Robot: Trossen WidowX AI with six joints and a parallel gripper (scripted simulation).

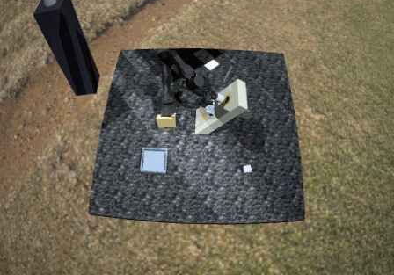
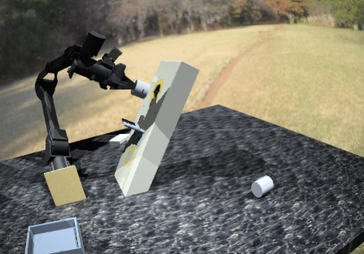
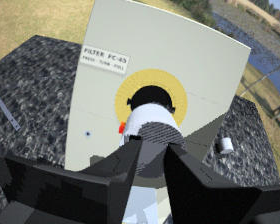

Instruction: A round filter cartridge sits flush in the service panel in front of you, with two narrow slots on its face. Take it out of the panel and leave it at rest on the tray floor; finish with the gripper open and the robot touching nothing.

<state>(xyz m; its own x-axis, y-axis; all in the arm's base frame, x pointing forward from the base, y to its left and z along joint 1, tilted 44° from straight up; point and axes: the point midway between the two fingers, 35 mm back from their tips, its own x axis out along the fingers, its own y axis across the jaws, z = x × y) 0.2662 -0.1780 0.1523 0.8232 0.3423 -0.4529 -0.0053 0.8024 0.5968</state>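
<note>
Now: gripper tip 11 cm above the cream service panel and 2 cm short of it. Round my gripper tip: round filter cartridge (1 cm below, 1 cm ahead); light-blue tray (38 cm behind, 27 cm below, 25 cm to the right); flat white block (47 cm to the left, 27 cm below, 1 cm ahead).
</note>
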